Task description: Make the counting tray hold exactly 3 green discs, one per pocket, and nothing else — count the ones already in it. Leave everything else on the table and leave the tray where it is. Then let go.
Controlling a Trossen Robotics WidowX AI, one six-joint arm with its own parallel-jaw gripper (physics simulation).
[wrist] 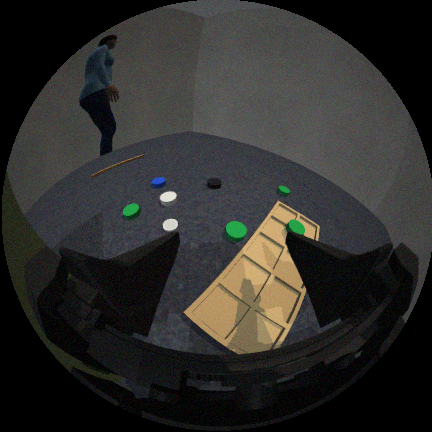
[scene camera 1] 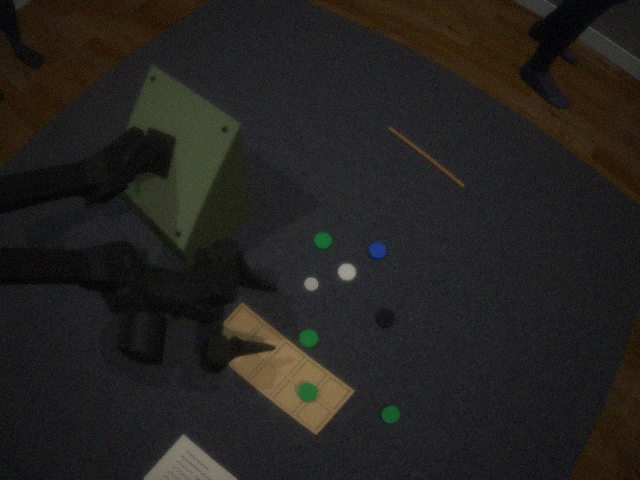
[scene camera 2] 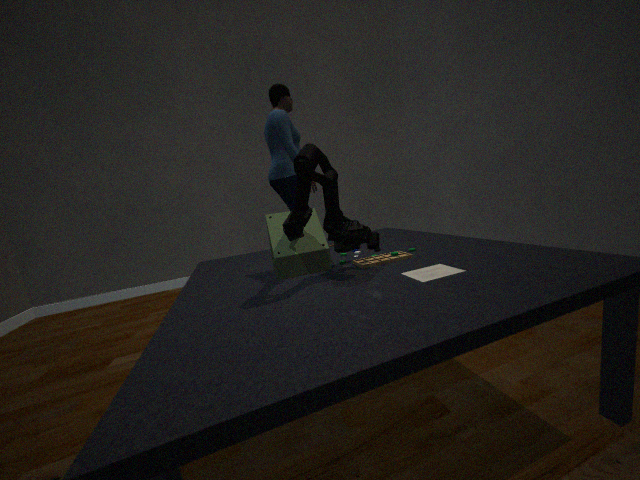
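The wooden tray [scene camera 1: 330, 408] [scene camera 2: 364, 262] [wrist: 212, 307] has two rows of pockets. One green disc [scene camera 1: 307, 392] [scene camera 2: 394, 253] [wrist: 296, 228] is in it towards the far end, partly behind the right finger in the wrist view. A second green disc [scene camera 1: 308, 338] [wrist: 236, 230] lies on the table just beside the tray's long edge. Others lie apart: one green disc [scene camera 1: 390, 414] [scene camera 2: 412, 249] [wrist: 284, 190] past the tray's end, one [scene camera 1: 322, 240] [wrist: 131, 211] farther up, and one [scene camera 2: 343, 261] near the green block. My gripper [scene camera 1: 275, 317] [wrist: 234, 237] is open and empty, above the table and the tray's near end.
A white disc [scene camera 1: 346, 271] [wrist: 168, 197], a smaller pale disc [scene camera 1: 310, 283] [wrist: 170, 224], a blue disc [scene camera 1: 377, 250] [wrist: 158, 182] and a black disc [scene camera 1: 385, 318] [wrist: 214, 183] lie on the table. A stick [scene camera 1: 426, 156], a green block [scene camera 1: 186, 118] [scene camera 2: 302, 264] and paper [scene camera 1: 188, 462] [scene camera 2: 434, 272] are also there.
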